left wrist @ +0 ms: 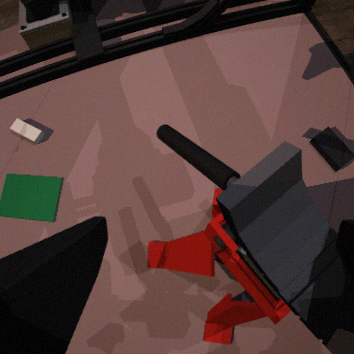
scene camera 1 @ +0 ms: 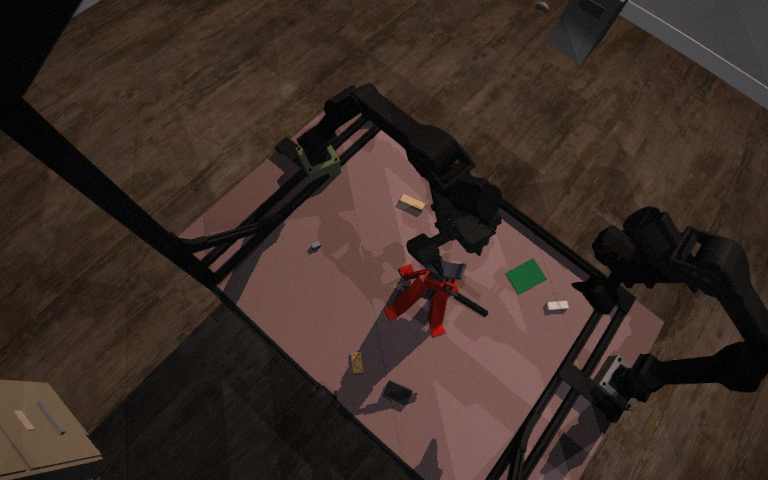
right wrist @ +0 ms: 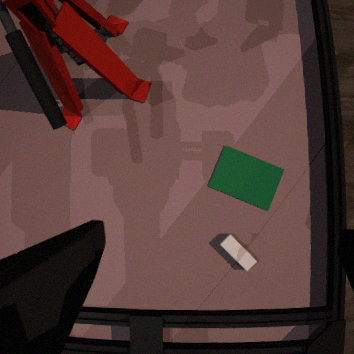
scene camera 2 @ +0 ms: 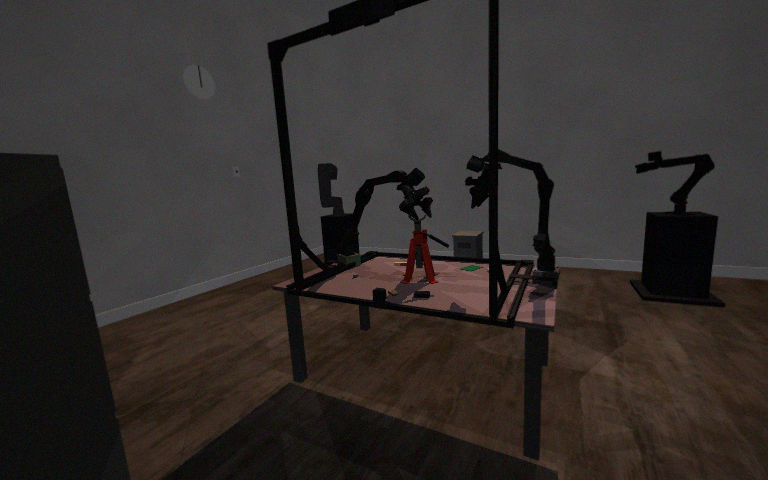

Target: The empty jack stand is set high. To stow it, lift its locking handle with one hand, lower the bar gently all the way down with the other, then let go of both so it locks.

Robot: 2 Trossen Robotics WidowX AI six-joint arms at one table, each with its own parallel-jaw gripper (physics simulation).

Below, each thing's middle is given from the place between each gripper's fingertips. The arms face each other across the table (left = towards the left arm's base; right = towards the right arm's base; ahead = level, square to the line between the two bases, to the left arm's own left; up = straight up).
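Labels:
My left hand is 10 cm above the black locking handle [right wrist: 23,55], 2 cm past it and 5 cm to the left of it. Counted from that left hand, the bar and saddle [left wrist: 283,238] is 11 cm below, 3 cm behind and 3 cm to the left, while the green card [scene camera 1: 527,275] is 29 cm below, 17 cm to the right and 22 cm ahead. Going by their middles, the green card is the farthest from my left hand of the things named here.
My right hand is 130 mm above the black locking handle, 150 mm to the right of it and 160 mm past it. From my right hand I find the green card 320 mm below, 40 mm to the left and 80 mm ahead, and the bar and saddle 140 mm below, 170 mm behind and 230 mm to the left. By its middle, the green card is nearer to my right hand than to my left hand.

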